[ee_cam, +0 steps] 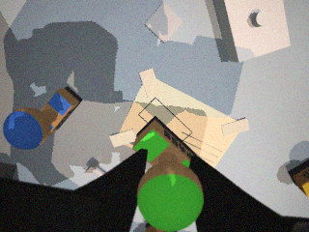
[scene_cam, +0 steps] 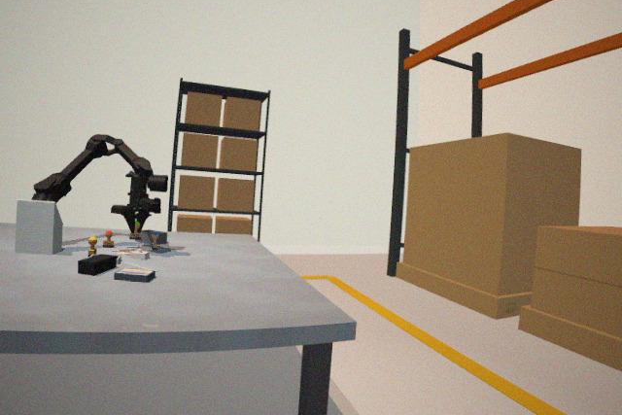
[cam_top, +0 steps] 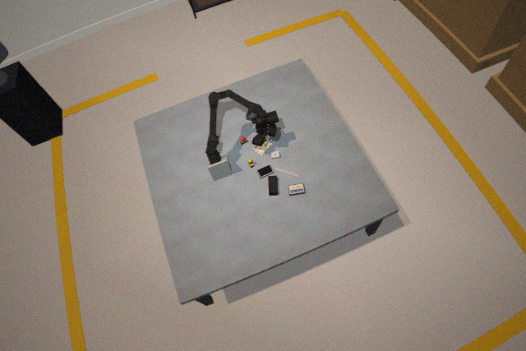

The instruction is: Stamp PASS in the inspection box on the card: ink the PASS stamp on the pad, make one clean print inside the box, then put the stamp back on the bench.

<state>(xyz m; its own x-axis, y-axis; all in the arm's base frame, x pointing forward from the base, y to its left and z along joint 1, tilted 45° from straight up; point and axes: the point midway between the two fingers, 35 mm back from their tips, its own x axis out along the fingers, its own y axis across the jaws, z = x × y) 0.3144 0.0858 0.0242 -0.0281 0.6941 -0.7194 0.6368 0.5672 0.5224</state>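
Now: gripper tip 2 cm past the card and 7 cm above it. The rest, counted from my gripper tip: red stamp: 11 cm behind, 7 cm to the left, 5 cm below; blue-knobbed stamp: 6 cm ahead, 8 cm to the left, 5 cm below; green-knobbed stamp: right at my gripper tip.
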